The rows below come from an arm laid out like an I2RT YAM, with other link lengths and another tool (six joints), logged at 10 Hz.
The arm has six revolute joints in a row. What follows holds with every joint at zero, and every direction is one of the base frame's.
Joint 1 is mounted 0.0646 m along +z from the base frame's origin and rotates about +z.
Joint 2 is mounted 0.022 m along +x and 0.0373 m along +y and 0.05 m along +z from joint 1 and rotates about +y.
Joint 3 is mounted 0.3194 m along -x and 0.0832 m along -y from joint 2 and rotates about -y.
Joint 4 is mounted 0.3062 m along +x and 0.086 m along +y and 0.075 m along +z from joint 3 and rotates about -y.
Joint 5 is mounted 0.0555 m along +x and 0.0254 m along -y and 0.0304 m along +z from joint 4 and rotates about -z.
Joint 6 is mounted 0.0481 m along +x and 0.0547 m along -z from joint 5 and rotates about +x.
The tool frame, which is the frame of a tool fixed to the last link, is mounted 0.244 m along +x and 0.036 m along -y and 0.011 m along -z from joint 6; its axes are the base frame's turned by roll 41.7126, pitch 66.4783 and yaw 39.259 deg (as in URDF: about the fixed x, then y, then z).
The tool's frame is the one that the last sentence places.
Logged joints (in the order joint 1, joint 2, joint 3, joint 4, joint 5, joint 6), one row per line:
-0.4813 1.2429 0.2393 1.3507 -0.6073 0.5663
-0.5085 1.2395 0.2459 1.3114 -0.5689 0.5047
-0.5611 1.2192 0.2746 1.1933 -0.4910 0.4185
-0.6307 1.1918 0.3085 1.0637 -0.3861 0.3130
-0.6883 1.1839 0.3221 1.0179 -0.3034 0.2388
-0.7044 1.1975 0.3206 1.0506 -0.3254 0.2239
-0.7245 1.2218 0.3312 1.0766 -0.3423 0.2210
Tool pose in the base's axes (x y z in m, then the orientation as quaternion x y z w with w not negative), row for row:
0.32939 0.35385 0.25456 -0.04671 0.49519 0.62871 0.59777
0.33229 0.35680 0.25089 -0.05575 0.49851 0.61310 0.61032
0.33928 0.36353 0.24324 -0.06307 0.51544 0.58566 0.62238
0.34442 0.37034 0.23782 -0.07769 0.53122 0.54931 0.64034
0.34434 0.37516 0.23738 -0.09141 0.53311 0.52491 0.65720
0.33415 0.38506 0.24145 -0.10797 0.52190 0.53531 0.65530
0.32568 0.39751 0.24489 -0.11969 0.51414 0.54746 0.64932
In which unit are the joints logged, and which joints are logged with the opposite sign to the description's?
The joints are logged in radians. Opposite sign: joint 1.
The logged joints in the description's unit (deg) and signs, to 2 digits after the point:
27.58 71.21 13.71 77.39 -34.80 32.45
29.13 71.02 14.09 75.14 -32.60 28.92
32.15 69.86 15.73 68.37 -28.13 23.98
36.14 68.29 17.68 60.95 -22.12 17.93
39.44 67.83 18.45 58.32 -17.38 13.68
40.36 68.61 18.37 60.19 -18.64 12.83
41.51 70.00 18.98 61.68 -19.61 12.66

